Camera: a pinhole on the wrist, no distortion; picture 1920 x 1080 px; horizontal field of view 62.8 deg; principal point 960.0 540.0 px. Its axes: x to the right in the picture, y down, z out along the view. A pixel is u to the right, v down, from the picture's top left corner.
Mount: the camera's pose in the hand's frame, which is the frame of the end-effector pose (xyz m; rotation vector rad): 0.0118 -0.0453 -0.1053 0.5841 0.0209 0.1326
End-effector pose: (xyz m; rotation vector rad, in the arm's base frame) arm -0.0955 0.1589 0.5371 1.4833 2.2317 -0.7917
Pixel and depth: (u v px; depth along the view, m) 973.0 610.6 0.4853
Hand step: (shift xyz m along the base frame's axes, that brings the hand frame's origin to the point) -0.2916 -0.2505 -0.1919
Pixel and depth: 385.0 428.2 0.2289
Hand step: -0.1588 -0.1454 0.0231
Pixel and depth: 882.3 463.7 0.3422
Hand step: -0.2387 -0.1678 -0.0790
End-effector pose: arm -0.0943 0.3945 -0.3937 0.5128 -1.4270 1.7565
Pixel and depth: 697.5 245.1 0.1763
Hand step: 0.1336 -0.0150 0.1116
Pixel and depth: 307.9 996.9 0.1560
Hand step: 0.1007 -0.0572 0.0413
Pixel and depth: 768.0 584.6 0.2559
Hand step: 0.1282 -0.0988 0.1416
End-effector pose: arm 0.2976 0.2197 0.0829 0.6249 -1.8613 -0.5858
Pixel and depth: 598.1 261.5 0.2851
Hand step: -0.0487 -0.1561 -0.2200
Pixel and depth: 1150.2 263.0 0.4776
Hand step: -0.2103 -0.3181 -0.2521
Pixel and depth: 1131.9 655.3 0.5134
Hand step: -0.3084 -0.2382 -0.2422
